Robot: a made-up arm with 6 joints. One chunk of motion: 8 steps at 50 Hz.
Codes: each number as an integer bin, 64 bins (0 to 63) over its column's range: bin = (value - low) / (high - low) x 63, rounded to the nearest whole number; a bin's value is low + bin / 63 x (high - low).
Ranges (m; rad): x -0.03..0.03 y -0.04..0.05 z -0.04..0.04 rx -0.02..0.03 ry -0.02..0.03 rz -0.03..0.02
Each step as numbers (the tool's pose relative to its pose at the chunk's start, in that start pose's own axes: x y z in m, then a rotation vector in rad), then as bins.
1 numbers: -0.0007 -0.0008 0.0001 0.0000 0.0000 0.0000
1 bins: 31 27 32 25 25 38
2 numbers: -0.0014 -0.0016 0.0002 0.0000 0.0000 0.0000
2 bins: 30 27 32 25 25 38
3 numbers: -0.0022 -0.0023 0.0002 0.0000 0.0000 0.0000
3 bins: 29 26 32 25 25 38
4 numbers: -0.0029 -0.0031 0.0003 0.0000 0.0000 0.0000
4 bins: 28 26 32 25 25 38
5 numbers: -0.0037 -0.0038 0.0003 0.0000 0.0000 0.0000
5 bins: 28 25 32 25 25 38
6 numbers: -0.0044 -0.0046 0.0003 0.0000 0.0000 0.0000
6 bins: 27 25 32 25 25 38
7 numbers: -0.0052 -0.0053 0.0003 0.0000 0.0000 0.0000
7 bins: 26 24 32 25 25 38
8 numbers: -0.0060 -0.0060 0.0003 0.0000 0.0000 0.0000
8 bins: 25 24 32 25 25 38
